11 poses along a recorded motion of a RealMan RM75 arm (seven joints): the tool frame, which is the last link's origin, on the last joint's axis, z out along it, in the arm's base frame.
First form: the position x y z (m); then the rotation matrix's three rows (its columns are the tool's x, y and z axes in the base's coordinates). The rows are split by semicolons.
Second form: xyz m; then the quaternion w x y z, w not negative. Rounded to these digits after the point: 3 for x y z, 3 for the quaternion. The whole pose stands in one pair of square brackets.
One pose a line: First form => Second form
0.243 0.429 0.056; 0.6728 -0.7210 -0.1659; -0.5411 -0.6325 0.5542; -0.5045 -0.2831 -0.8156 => [0.243 0.429 0.056 0.237 -0.883 0.357 0.190]
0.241 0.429 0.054; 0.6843 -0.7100 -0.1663; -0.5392 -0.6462 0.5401; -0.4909 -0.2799 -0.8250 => [0.241 0.429 0.054 0.231 -0.888 0.352 0.185]
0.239 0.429 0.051; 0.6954 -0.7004 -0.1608; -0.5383 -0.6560 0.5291; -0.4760 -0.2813 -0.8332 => [0.239 0.429 0.051 0.227 -0.892 0.347 0.178]
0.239 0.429 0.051; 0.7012 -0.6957 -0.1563; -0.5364 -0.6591 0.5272; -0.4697 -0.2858 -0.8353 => [0.239 0.429 0.051 0.227 -0.894 0.345 0.175]
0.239 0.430 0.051; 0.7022 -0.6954 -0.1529; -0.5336 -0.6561 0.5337; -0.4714 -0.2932 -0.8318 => [0.239 0.430 0.051 0.231 -0.893 0.344 0.175]
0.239 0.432 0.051; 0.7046 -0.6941 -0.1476; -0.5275 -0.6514 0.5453; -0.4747 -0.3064 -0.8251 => [0.239 0.432 0.051 0.239 -0.892 0.342 0.174]
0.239 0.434 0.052; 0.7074 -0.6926 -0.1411; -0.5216 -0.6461 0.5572; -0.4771 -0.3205 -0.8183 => [0.239 0.434 0.052 0.246 -0.890 0.341 0.174]
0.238 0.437 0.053; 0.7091 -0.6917 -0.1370; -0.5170 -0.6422 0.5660; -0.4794 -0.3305 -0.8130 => [0.238 0.437 0.053 0.252 -0.889 0.340 0.173]
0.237 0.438 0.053; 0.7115 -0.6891 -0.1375; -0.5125 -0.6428 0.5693; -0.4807 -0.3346 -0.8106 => [0.237 0.438 0.053 0.254 -0.890 0.338 0.174]
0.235 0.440 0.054; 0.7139 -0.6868 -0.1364; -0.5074 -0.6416 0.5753; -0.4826 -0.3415 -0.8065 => [0.235 0.440 0.054 0.258 -0.889 0.336 0.174]
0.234 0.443 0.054; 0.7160 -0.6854 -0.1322; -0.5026 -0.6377 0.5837; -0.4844 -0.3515 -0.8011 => [0.234 0.443 0.054 0.263 -0.888 0.334 0.174]
